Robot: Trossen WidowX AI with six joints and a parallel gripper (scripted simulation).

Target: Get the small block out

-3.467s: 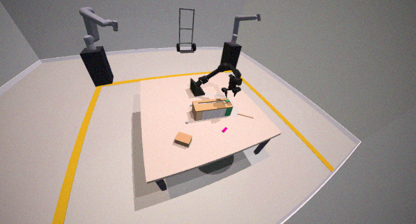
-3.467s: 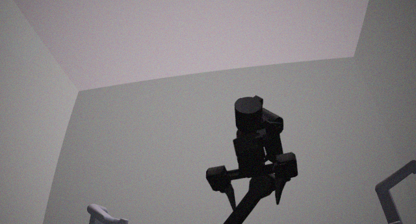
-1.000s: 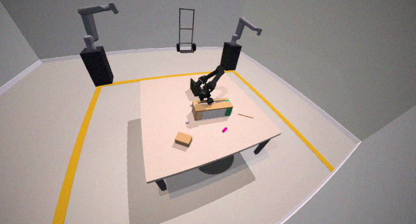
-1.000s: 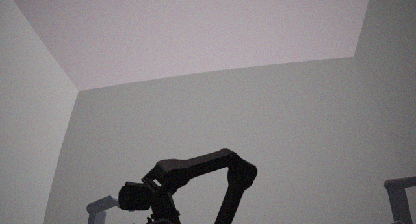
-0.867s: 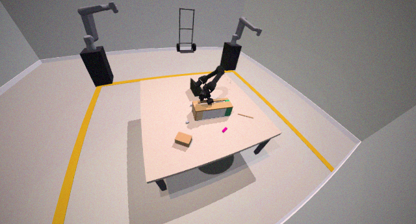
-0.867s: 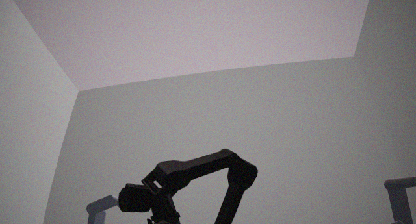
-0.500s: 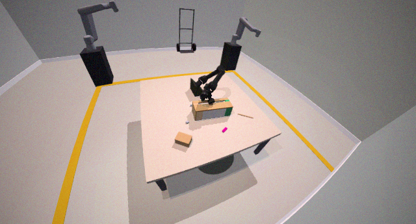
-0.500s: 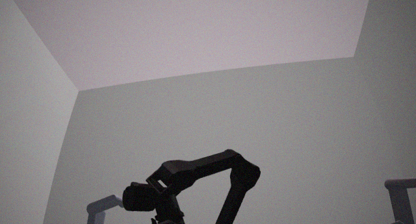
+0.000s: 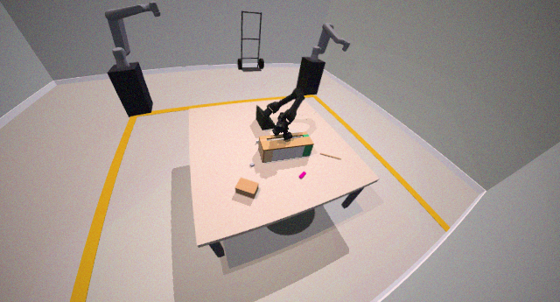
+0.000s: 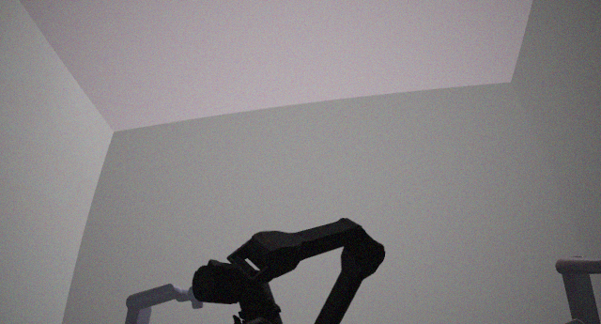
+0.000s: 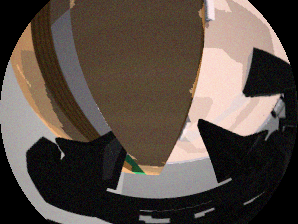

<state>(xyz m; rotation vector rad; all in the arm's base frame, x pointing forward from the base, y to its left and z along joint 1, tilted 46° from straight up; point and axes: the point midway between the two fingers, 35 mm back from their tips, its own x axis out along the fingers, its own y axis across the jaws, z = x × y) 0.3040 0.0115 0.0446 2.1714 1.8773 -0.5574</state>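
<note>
My gripper tip is 60 mm short of the tan block and 10 mm to the right of it. The rest, counted from my gripper tip: brown carton (420 mm to the right, 280 mm ahead, 60 mm below); thin wooden stick (300 mm to the left, 240 mm ahead, 80 mm below); magenta block (310 mm ahead, 80 mm below, 30 mm to the right).
</note>
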